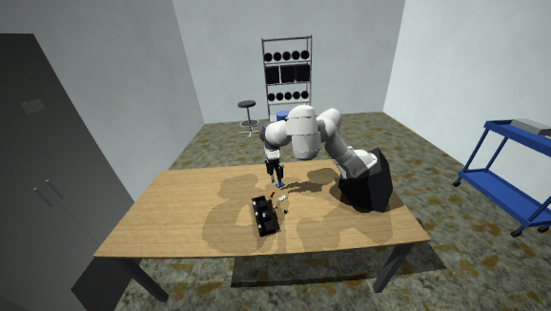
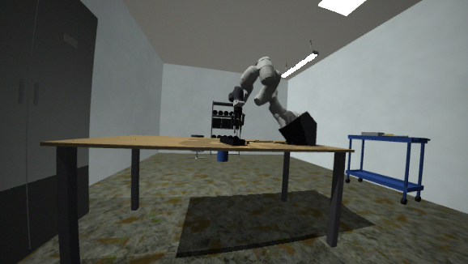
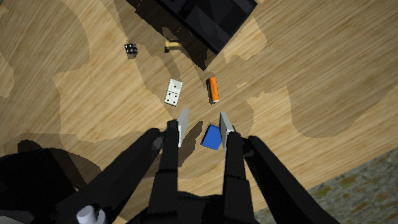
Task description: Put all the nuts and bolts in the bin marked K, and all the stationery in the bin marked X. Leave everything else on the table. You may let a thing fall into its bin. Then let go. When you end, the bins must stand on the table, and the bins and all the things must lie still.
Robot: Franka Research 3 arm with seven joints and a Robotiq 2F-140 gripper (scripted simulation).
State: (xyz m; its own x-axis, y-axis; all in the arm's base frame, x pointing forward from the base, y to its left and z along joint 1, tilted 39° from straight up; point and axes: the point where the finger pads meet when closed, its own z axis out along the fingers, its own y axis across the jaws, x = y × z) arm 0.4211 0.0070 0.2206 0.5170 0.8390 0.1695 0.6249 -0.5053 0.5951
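Right now the flat blue block is 2 cm behind my hand, 7 cm to the right of it and 10 cm below it. Round my hand: brass bolt: 2 cm ahead, 13 cm to the left, 10 cm below; orange cylinder: 4 cm ahead, 2 cm to the left, 10 cm below; white domino: 4 cm behind, 6 cm to the left, 10 cm below.
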